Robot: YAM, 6 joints.
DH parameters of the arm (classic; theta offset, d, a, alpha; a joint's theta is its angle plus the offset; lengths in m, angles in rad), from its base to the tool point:
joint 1: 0 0.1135 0.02 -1.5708
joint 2: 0 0 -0.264 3.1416
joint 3: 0.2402 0 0.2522 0
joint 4: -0.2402 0 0.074 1.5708
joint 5: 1.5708 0 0 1.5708
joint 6: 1.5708 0.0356 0 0
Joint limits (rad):
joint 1: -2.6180..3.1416
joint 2: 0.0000..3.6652
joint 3: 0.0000..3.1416
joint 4: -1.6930..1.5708
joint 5: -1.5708..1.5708
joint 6: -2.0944..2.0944
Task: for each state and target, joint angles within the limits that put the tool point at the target. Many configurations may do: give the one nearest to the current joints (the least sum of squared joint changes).
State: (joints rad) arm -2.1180 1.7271 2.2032 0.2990 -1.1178 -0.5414
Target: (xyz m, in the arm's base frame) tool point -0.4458 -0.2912 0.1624
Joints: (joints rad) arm -2.6180 2.3837 1.7666 0.1817 -0.9663 -0.5414
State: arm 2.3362 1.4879 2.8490 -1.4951 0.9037 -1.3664
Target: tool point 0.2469 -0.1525 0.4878
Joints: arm 2.4914 0.6518 2.8052 -1.6930 0.9090 -1.3664
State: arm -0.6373 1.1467 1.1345 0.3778 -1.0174 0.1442
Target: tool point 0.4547 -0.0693 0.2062
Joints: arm -0.2129 2.0520 1.3507 0.3919 -0.9201 0.1442
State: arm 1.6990 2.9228 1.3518 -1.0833 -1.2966 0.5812
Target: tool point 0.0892 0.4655 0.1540
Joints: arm 1.3085 2.3928 1.9216 -0.9315 -1.3259 0.5812
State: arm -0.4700 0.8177 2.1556 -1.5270 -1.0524 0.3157
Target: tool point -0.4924 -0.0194 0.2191
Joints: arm 0.1036 0.0000 2.8405 -1.3137 -1.0938 0.3157
